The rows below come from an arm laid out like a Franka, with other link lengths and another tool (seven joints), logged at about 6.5 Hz.
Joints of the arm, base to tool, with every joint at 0 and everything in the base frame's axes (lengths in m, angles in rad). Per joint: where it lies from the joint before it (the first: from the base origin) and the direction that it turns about. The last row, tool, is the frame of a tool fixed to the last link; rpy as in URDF.
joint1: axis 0 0 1 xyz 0 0 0.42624
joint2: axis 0 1 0 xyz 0 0 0
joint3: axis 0 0 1 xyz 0 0 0.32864
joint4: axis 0 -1 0 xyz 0.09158 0 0
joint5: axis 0 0 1 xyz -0.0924 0 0.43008
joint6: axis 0 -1 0 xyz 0 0 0
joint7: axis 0 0 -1 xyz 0.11 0 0
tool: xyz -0.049 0.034 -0.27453 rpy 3.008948 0 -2.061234
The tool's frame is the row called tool.
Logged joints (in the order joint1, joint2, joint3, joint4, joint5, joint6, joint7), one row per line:
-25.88 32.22 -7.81 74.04 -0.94 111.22 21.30
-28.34 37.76 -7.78 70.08 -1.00 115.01 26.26
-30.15 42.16 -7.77 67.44 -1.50 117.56 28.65
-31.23 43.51 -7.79 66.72 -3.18 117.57 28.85
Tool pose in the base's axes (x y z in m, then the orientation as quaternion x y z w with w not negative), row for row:
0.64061 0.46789 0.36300 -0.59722 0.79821 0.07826 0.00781
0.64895 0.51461 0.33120 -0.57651 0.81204 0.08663 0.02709
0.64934 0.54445 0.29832 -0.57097 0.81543 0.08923 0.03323
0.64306 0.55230 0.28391 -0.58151 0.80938 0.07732 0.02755
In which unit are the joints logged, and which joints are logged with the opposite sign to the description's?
The joints are logged in degrees. Opposite sign: joint1, joint3, joint4.
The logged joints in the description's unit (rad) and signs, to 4 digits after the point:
0.4517 0.5623 0.1363 -1.2922 -0.0164 1.9412 0.3718
0.4946 0.6590 0.1358 -1.2231 -0.0175 2.0073 0.4583
0.5262 0.7358 0.1356 -1.1771 -0.0262 2.0518 0.5000
0.5451 0.7594 0.1360 -1.1645 -0.0555 2.0520 0.5035

